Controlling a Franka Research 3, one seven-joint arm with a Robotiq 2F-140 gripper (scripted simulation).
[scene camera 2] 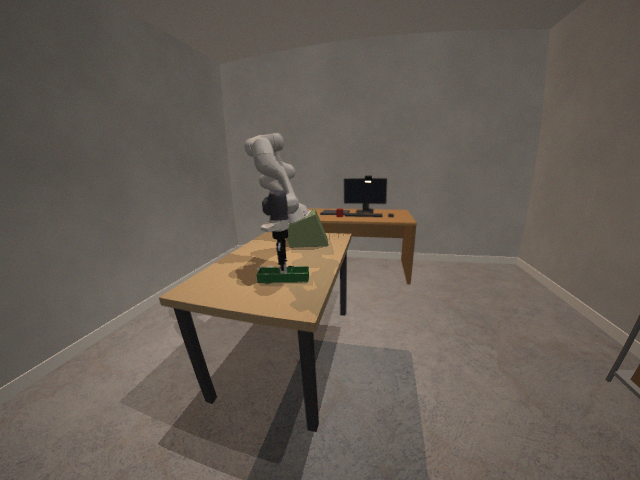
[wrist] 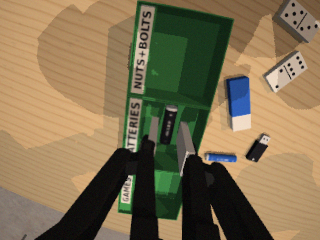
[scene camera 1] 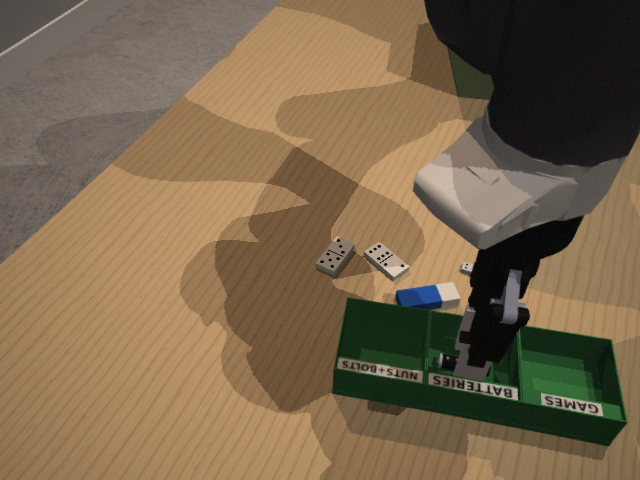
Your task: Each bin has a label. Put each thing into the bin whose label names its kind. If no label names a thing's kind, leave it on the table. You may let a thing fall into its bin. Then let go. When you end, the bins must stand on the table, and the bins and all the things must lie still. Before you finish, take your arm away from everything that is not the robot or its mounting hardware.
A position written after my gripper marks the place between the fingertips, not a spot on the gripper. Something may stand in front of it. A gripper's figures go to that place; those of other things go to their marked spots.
Labels:
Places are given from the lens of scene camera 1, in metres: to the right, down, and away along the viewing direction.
my gripper (scene camera 1: pixel 468 363): 0.14, 0.12, 0.60
eraser (scene camera 1: pixel 444 295): 0.14, 0.06, 0.66
white domino (scene camera 1: pixel 390 264): 0.08, 0.03, 0.70
bin (scene camera 1: pixel 383 349): 0.07, 0.11, 0.62

